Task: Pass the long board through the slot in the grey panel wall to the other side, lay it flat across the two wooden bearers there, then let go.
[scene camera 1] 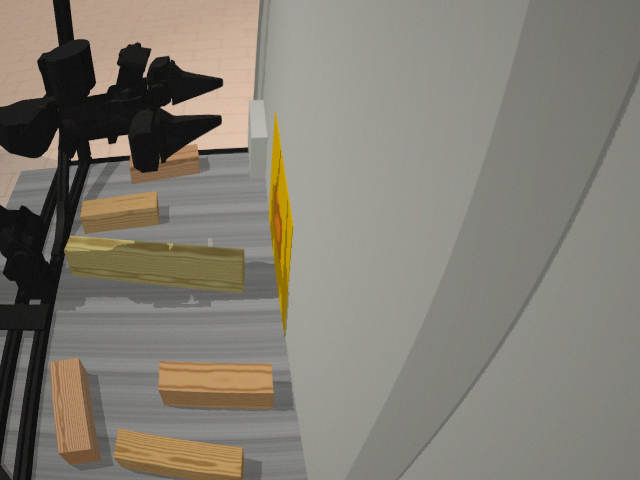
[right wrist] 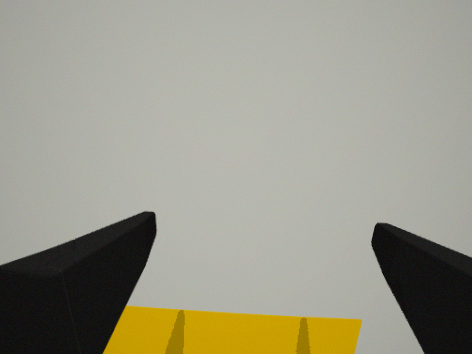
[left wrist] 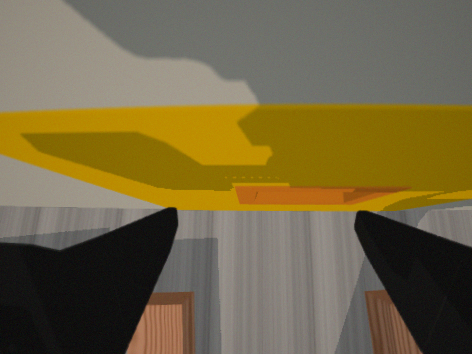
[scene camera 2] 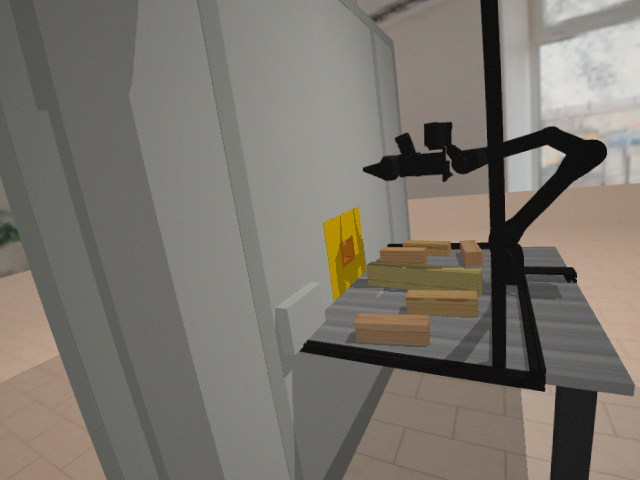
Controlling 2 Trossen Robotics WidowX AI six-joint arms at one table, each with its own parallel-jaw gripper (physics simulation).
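Places are measured from the left arm's base along level axes (x left, y down, z back), in metres.
Pixels of known places: left gripper, fingertip midpoint: [left wrist: 265, 217]; right gripper, fingertip midpoint: [scene camera 1: 222, 99] [right wrist: 264, 228] [scene camera 2: 368, 168]; right arm's base at its link origin: [scene camera 1: 36, 284] [scene camera 2: 509, 280].
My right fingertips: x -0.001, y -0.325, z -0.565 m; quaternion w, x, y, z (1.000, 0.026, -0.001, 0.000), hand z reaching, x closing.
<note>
Ahead of a thing's pixels: the offset from my right fingertips to its top centre. "spot": to the spot under its first point.
The long yellow-green board {dz -0.128, dx -0.031, dy +0.282 m} [scene camera 1: 155, 266] [scene camera 2: 423, 277] lies on the table with its end facing the grey panel wall [scene camera 1: 387, 155] [scene camera 2: 289, 129] [left wrist: 350, 50] [right wrist: 250, 125]. The orange-lined slot {spot: dz +0.086, dx -0.059, dy +0.262 m} [scene camera 1: 278, 222] [scene camera 2: 347, 251] [left wrist: 295, 195] is in the wall's yellow patch. My right gripper [scene camera 1: 221, 101] [scene camera 2: 364, 169] [right wrist: 264, 228] is open and empty, above the table and apart from the board. My left gripper [left wrist: 265, 217] is open and empty on the other side. Two reddish wooden bearers, the left one {spot: dz +0.243, dx +0.083, dy +0.298 m} [left wrist: 162, 327] and the right one {spot: dz +0.229, dx -0.119, dy +0.306 m} [left wrist: 386, 312], show partly behind its fingers.
Two shorter blocks {dz -0.203, dx -0.167, dy +0.300 m} [scene camera 1: 119, 211] {dz -0.126, dx -0.308, dy +0.300 m} [scene camera 1: 186, 164] lie beyond the board in scene camera 1. Three more blocks {dz -0.026, dx +0.194, dy +0.294 m} [scene camera 1: 216, 384] {dz -0.242, dx +0.240, dy +0.297 m} [scene camera 1: 74, 410] {dz -0.084, dx +0.307, dy +0.300 m} [scene camera 1: 178, 454] lie nearer. A pale grey block [scene camera 1: 257, 139] [scene camera 2: 300, 317] stands at the wall by the table's corner. A black upright post [scene camera 2: 493, 103] stands near the right arm.
</note>
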